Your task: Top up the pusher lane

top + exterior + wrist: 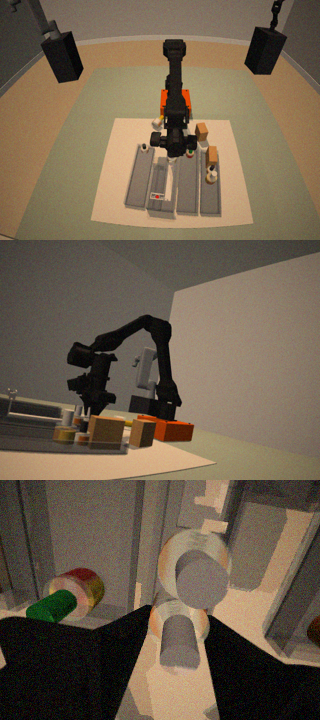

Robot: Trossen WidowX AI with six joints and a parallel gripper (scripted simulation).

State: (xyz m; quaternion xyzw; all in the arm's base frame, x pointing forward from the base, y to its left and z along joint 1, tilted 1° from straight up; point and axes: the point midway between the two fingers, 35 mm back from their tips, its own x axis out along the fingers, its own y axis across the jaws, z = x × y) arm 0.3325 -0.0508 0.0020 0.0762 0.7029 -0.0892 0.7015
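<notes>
My gripper tip is 20 mm short of the green-capped jar and 80 mm to the right of it. From my gripper tip the other things lie so: red mark (210 mm ahead, 90 mm to the right, 40 mm above); then sprung lane (140 mm ahead, 60 mm to the right, 10 mm below).
</notes>
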